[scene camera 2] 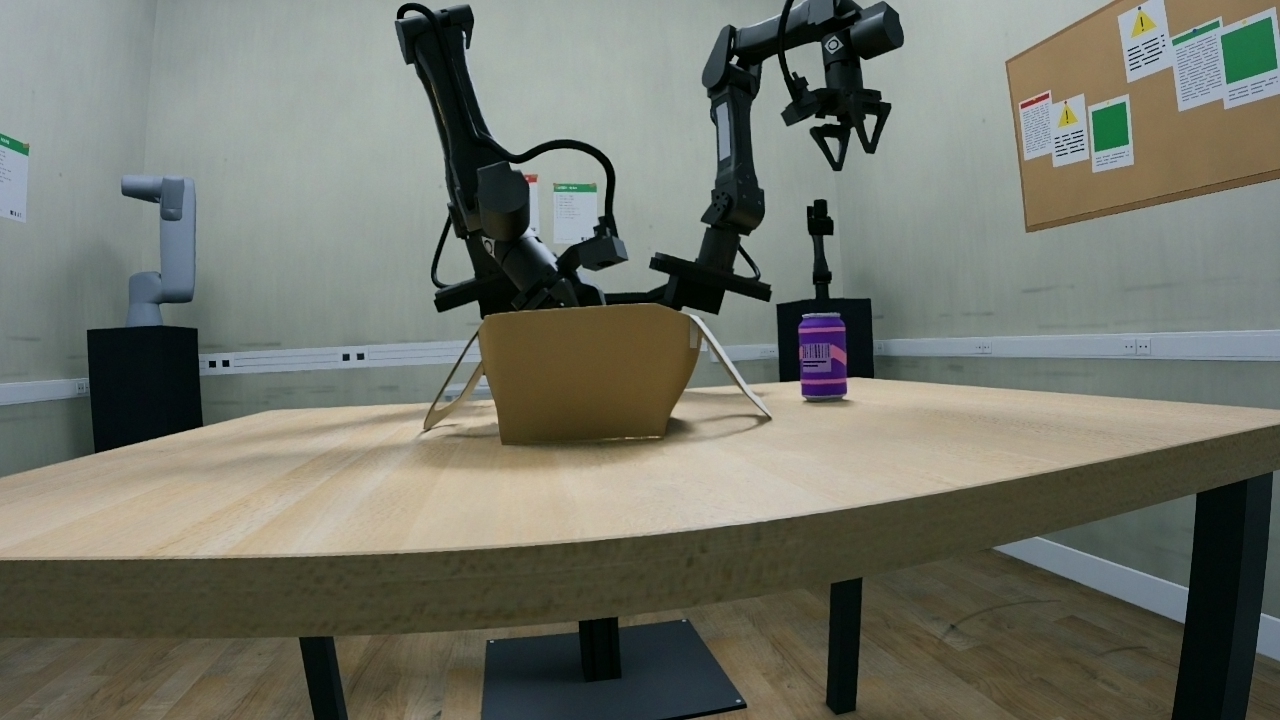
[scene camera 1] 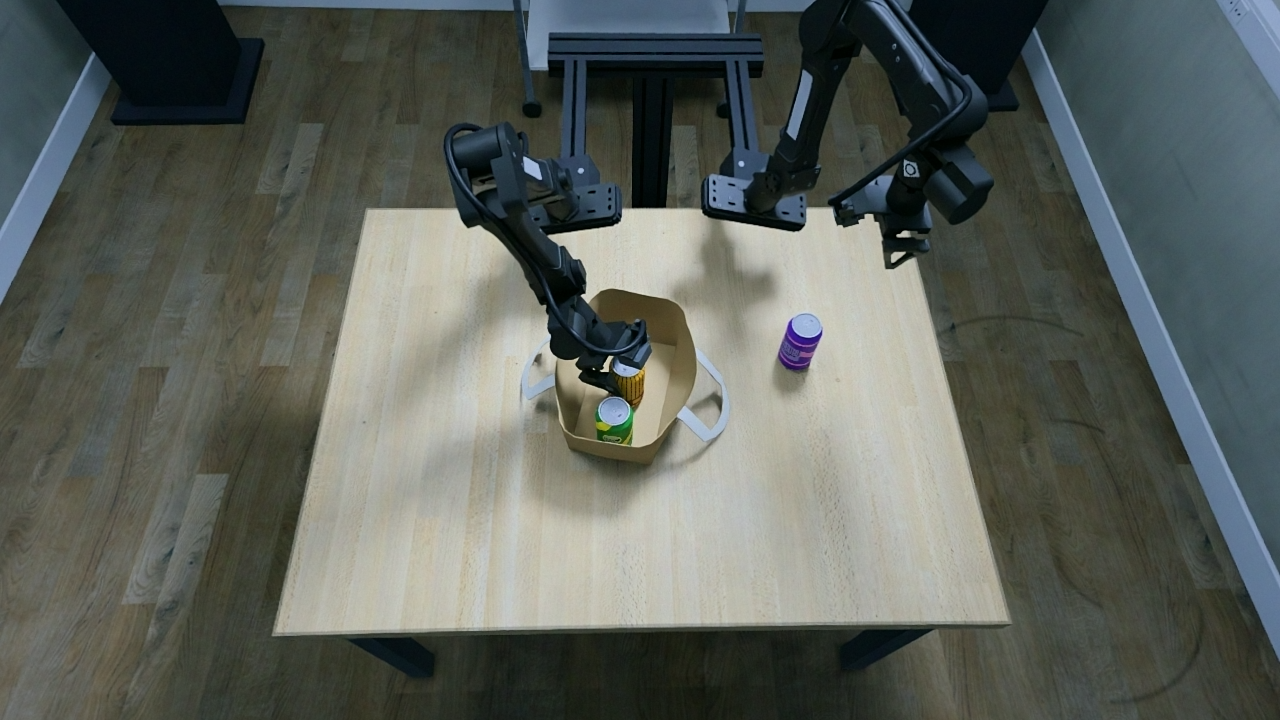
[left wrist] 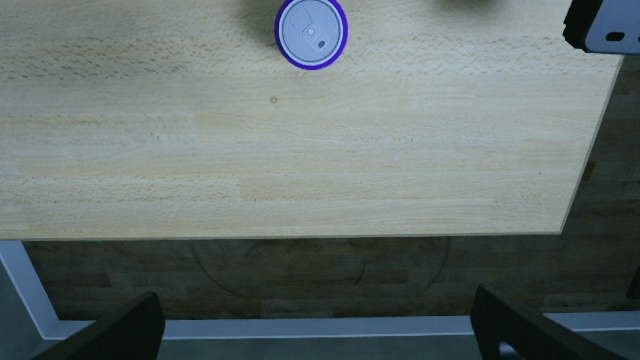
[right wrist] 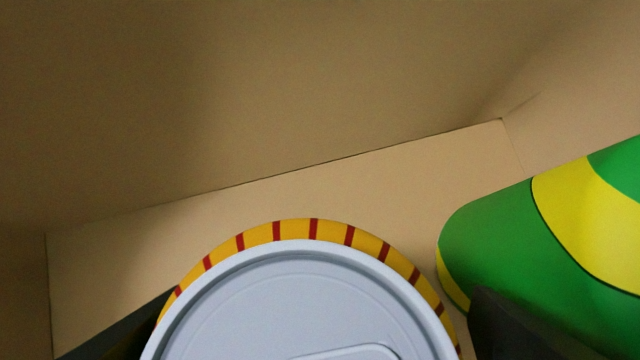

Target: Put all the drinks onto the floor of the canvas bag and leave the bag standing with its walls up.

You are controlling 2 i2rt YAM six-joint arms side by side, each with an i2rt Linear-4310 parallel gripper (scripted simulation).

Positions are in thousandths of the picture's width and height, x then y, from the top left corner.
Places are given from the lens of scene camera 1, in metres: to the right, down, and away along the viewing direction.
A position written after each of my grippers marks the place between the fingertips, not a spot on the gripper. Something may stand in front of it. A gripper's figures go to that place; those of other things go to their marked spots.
my left gripper (scene camera 1: 690,340): 0.39, -0.18, 1.20
purple can (scene camera 1: 627,467): 0.30, -0.04, 1.38
striped can (scene camera 1: 493,528): -0.02, 0.04, 1.33
canvas bag (scene camera 1: 521,448): 0.05, -0.07, 1.46
